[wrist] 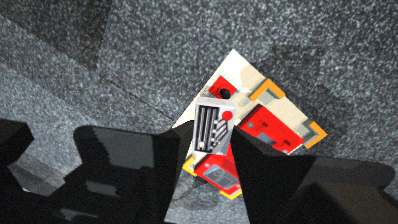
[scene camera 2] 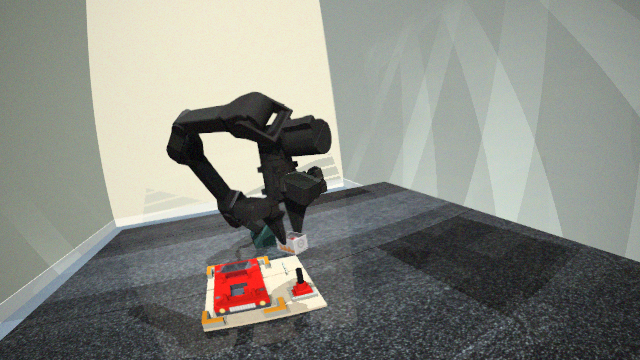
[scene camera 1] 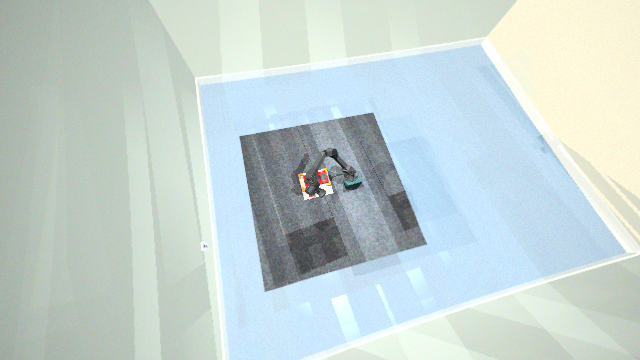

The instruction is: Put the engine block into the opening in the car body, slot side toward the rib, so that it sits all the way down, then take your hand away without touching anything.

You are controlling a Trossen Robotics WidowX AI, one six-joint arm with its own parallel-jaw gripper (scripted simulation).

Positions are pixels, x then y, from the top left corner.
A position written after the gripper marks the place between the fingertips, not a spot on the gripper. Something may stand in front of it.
Labels:
The gripper point(scene camera 2: 291, 240) carries an engine block point(wrist: 214, 119).

